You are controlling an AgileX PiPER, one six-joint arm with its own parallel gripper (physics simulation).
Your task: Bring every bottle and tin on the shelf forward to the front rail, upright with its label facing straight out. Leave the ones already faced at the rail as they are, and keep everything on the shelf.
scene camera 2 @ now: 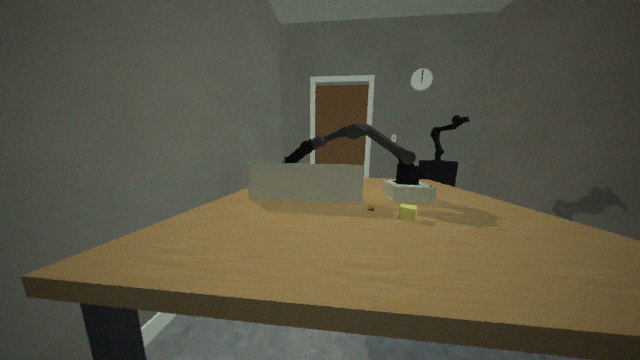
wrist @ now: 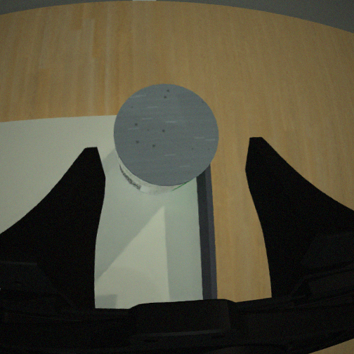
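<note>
In the wrist view a round tin (wrist: 166, 127) stands upright, its flat grey top facing the camera. A sliver of its pale side with dark print and a green line shows at the lower left and below; most of the label is hidden. It stands at the far end of the pale shelf (wrist: 140, 265), by the dark rail (wrist: 207, 250); whether it touches the rail I cannot tell. My gripper (wrist: 174, 157) is open and empty, one finger on each side of and nearer than the tin. In the scene view the shelf's pale panel (scene camera 2: 305, 183) hides the fingers and the shelf's contents.
A yellow block (scene camera 2: 408, 212) and a small brown object (scene camera 2: 371, 207) lie on the wooden table (scene camera 2: 300, 260), right of the panel. A low white tray-like box (scene camera 2: 412, 193) is at the arm's base. A second arm (scene camera 2: 438, 142) stands on a dark pedestal behind.
</note>
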